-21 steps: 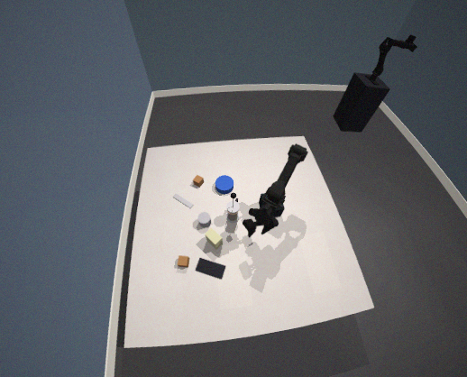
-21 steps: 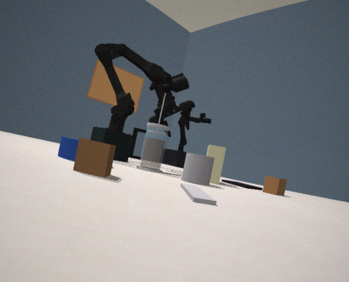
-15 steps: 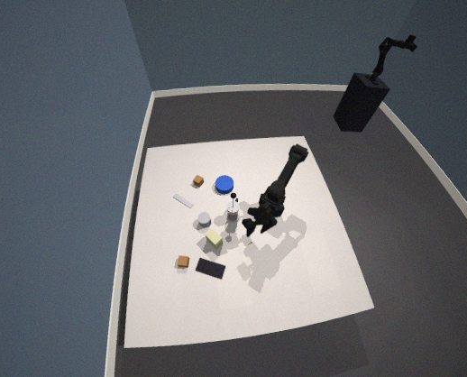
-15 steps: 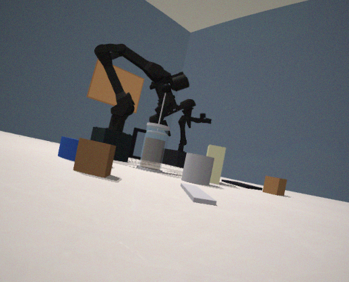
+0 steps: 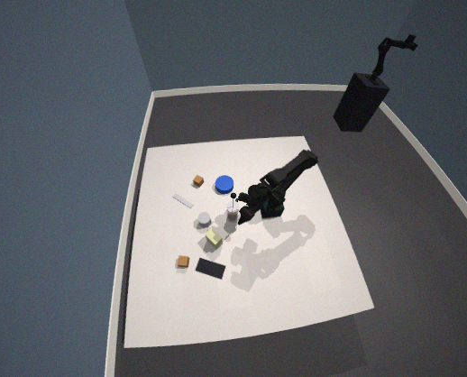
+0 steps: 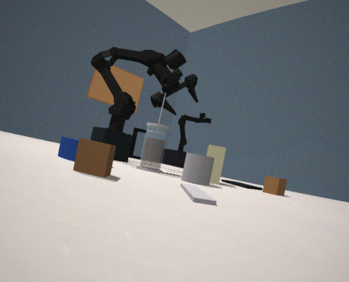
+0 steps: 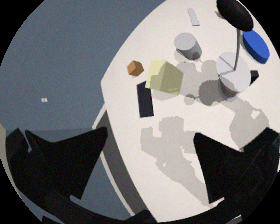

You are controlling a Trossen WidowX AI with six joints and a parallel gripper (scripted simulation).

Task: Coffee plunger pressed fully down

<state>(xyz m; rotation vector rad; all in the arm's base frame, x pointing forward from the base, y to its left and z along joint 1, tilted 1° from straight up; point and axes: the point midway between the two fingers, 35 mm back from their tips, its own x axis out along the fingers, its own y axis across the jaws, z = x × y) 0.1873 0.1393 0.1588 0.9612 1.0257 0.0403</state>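
Right now the coffee press is 14 cm to the right of my gripper tip, 11 cm below it and 3 cm ahead of it. From my gripper tip the other things lie so: grey cylinder 20 cm below, 20 cm ahead, 10 cm to the right; then yellow block 18 cm below, 14 cm ahead, 3 cm to the left.
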